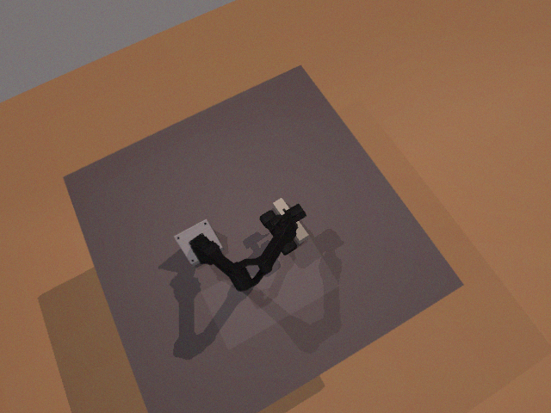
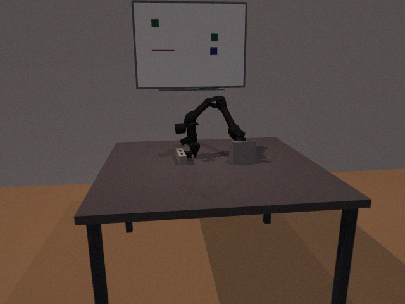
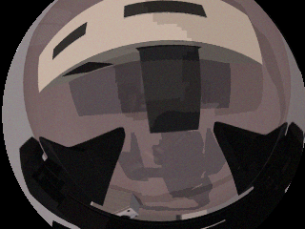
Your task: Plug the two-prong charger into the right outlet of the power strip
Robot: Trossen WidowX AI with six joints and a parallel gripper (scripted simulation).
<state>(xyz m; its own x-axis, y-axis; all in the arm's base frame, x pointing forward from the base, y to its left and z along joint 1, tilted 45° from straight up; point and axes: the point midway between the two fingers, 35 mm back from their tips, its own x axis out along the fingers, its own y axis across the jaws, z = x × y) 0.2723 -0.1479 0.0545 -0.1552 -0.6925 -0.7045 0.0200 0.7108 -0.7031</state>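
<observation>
Now: the two-prong charger 6 cm ahead of my gripper tip and 1 cm above it.
</observation>
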